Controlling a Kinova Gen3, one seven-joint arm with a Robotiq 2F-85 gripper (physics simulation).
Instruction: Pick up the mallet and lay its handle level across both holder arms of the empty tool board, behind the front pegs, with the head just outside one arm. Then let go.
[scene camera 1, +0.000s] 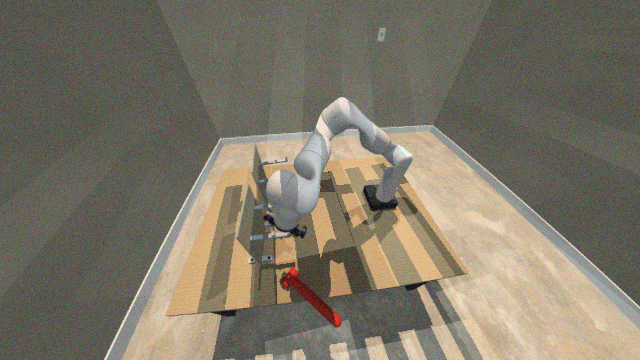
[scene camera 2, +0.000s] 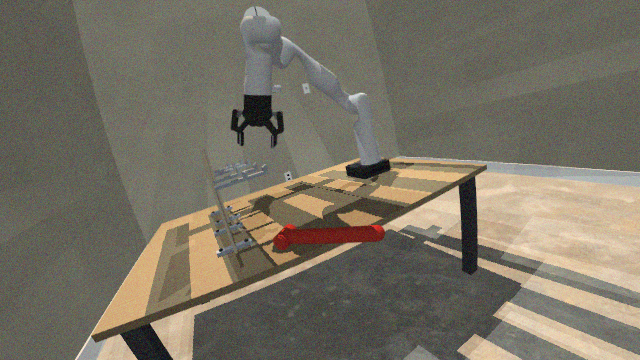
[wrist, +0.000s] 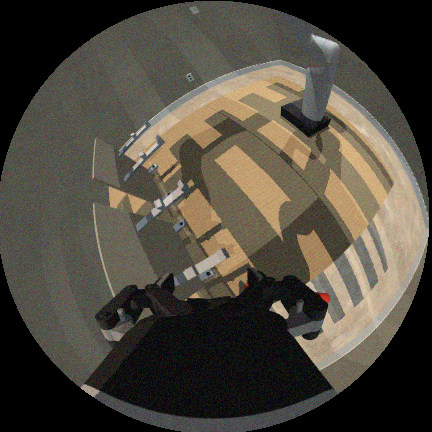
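Where they show: gripper, fingertip midpoint: (scene camera 2: 257, 146) (wrist: 209, 279); arm's base at its link origin: (scene camera 1: 383, 196) (scene camera 2: 370, 162) (wrist: 311, 113).
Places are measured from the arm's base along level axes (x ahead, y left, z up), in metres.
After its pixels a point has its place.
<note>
The red mallet (scene camera 1: 312, 298) @(x 0.489, y 0.429, z -0.011 m) (scene camera 2: 330, 235) @(x 0.495, y 0.444, z -0.021 m) (wrist: 324, 298) @(x 0.412, y 0.500, z -0.014 m) lies with its head at the table's near edge and its handle sticking out past the edge. In the wrist view it is mostly hidden behind a finger. My gripper (scene camera 1: 285, 228) @(x 0.557, y 0.236, z 0.218 m) (scene camera 2: 257, 146) @(x 0.557, y 0.236, z 0.218 m) (wrist: 209, 279) @(x 0.557, y 0.236, z 0.218 m) is open and empty, pointing down, high above the table beside the nearer tool board (scene camera 1: 244, 220) @(x 0.704, y 0.178, z 0.224 m) (wrist: 117, 245) @(x 0.702, y 0.108, z 0.211 m). It is well apart from the mallet. This upright board has two holder arms, the near arm (scene camera 1: 270, 236) @(x 0.623, y 0.217, z 0.143 m) (wrist: 202, 267) @(x 0.592, y 0.216, z 0.143 m) and the far arm (scene camera 1: 260, 206) @(x 0.674, y 0.060, z 0.143 m) (wrist: 162, 206) @(x 0.604, y 0.072, z 0.149 m). No tool shows on them.
A second upright board (scene camera 1: 256, 167) @(x 0.692, y -0.143, z 0.210 m) (wrist: 104, 162) @(x 0.692, y -0.145, z 0.219 m) with its own arms stands farther back in line; no tool shows on it. Metal feet (scene camera 2: 235, 248) @(x 0.708, y 0.259, z -0.035 m) hold the boards on the wooden table (scene camera 1: 190, 295) @(x 1.001, y 0.334, z -0.049 m) (scene camera 2: 120, 310) @(x 1.030, y 0.331, z -0.049 m). My black base (scene camera 1: 380, 197) @(x 0.038, y 0.026, z 0.028 m) (scene camera 2: 367, 168) @(x 0.065, y 0.055, z -0.006 m) (wrist: 305, 118) @(x 0.058, y 0.008, z 0.000 m) stands across the table.
</note>
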